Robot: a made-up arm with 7 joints.
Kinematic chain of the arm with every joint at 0, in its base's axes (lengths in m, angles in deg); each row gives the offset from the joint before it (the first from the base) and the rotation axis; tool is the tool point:
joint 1: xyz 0 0 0.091 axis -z
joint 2: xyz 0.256 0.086 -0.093 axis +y
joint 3: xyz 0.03 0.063 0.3 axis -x
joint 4: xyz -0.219 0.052 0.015 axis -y
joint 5: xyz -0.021 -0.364 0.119 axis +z
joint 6: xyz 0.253 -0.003 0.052 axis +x
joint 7: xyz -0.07 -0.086 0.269 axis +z
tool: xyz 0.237 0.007 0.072
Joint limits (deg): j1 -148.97..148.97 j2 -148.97..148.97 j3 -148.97..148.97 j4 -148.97..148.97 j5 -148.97..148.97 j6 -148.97..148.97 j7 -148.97..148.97
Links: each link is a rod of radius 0.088 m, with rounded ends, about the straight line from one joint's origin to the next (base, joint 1, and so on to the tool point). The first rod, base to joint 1, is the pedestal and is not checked.
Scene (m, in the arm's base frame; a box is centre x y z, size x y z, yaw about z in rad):
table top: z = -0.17
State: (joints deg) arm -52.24 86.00 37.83 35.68 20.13 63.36 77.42
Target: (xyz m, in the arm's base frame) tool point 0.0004 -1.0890 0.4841
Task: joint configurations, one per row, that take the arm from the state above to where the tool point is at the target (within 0.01 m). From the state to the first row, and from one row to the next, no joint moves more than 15 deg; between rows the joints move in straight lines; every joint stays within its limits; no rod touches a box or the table.
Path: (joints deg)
1: -38.92 85.24 34.77 36.71 16.85 64.73 76.68
2: -25.60 84.49 31.71 37.73 13.58 66.10 75.95
3: -12.27 83.73 28.65 38.76 10.30 67.46 75.21
4: 1.05 82.98 25.60 39.78 7.02 68.83 74.47
5: 14.37 82.22 22.54 40.81 3.75 70.20 73.74
6: 27.69 81.47 19.48 41.83 0.47 71.57 73.00
7: 41.02 80.71 16.42 42.86 -2.81 72.94 72.26
8: 54.34 79.95 13.36 43.88 -6.08 74.31 71.53
9: 67.66 79.20 10.30 44.91 -9.36 75.67 70.79

